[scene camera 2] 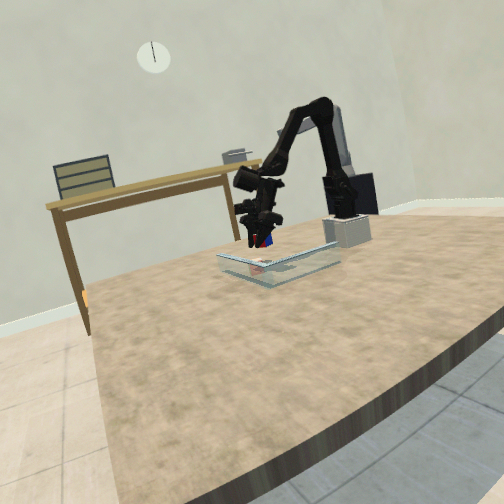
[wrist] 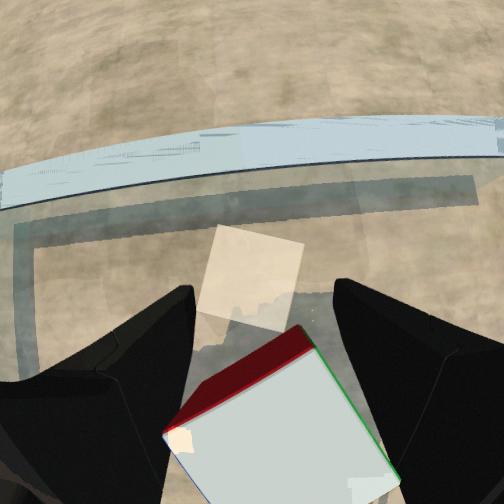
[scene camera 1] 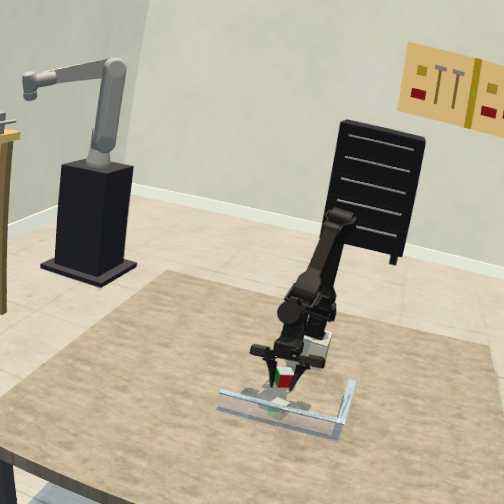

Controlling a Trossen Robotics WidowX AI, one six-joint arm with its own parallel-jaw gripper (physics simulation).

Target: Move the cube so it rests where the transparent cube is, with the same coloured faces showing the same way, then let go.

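Note:
My gripper (scene camera 1: 285,377) holds the cube (scene camera 1: 286,378) between its black fingers, a little above the table. In the wrist view the cube (wrist: 280,425) shows a white face toward the camera, a dark red side and a green edge, with a finger on each side. The transparent target cube (wrist: 251,277) appears as a pale tilted square on the table just beyond the held cube, inside the corner of the glass frame (scene camera 1: 290,408). In scene camera 2 the gripper (scene camera 2: 262,240) hangs over the frame (scene camera 2: 280,264) with red and blue faces showing.
The L-shaped glass frame's long rail (wrist: 250,155) runs across ahead of the gripper. A black slatted rack (scene camera 1: 378,190) stands behind the arm. A second arm on a black pedestal (scene camera 1: 90,220) and a wooden table (scene camera 2: 150,195) stand off the work table.

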